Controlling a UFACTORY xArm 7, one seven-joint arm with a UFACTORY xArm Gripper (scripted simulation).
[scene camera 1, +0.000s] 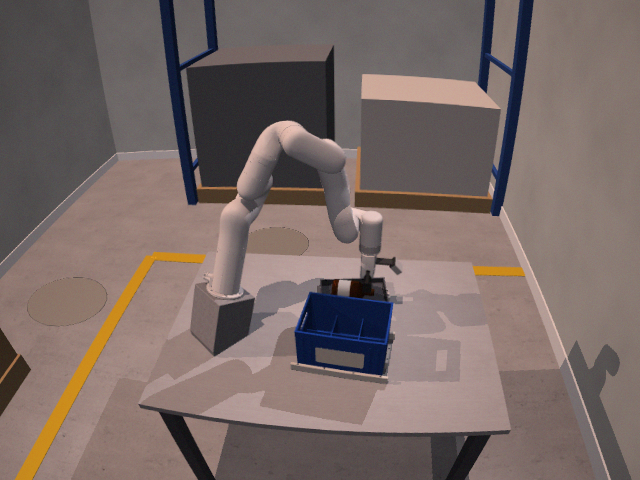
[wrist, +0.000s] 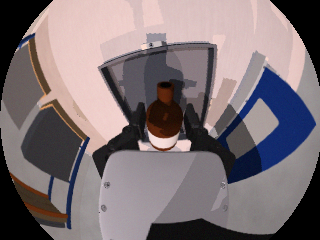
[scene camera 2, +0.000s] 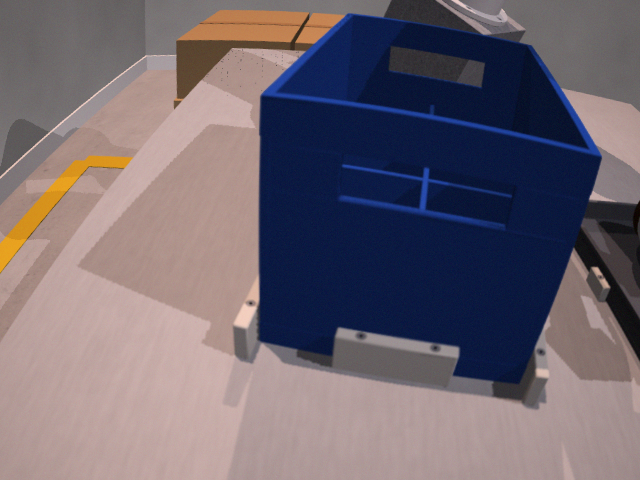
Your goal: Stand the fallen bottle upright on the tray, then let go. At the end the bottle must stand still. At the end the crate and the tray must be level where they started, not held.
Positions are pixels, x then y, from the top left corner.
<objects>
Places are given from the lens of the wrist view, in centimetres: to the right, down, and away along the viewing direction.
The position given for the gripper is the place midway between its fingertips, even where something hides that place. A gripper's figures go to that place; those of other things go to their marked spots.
gripper (wrist: 165, 110): 0, -1, 13
brown bottle (wrist: 164, 119): 0, 0, 15
</objects>
